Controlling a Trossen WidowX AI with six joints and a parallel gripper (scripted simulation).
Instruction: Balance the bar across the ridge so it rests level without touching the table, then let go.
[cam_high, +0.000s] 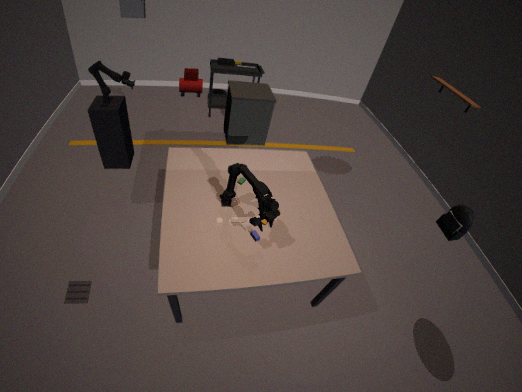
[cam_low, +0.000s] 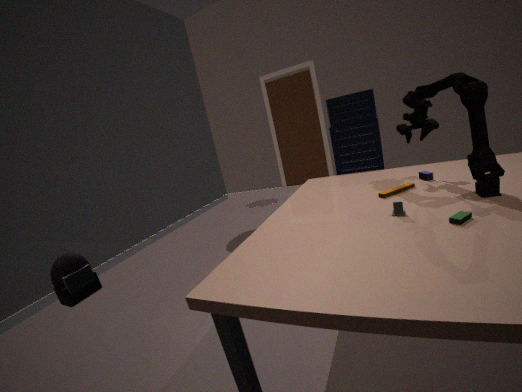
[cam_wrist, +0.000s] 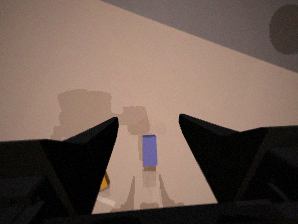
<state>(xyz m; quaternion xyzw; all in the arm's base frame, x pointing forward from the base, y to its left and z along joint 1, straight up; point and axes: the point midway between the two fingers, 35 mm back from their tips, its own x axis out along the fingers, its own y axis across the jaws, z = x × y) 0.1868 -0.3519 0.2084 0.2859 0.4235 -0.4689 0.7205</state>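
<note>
Now: the bar 230 mm to the left of my gripper tip, 170 mm below it and 110 mm ahead of it. Also, from my gripper tip: green block: 590 mm to the left, 170 mm below, 50 mm behind; blue block: 160 mm below, 60 mm to the left, 30 mm behind.
</note>
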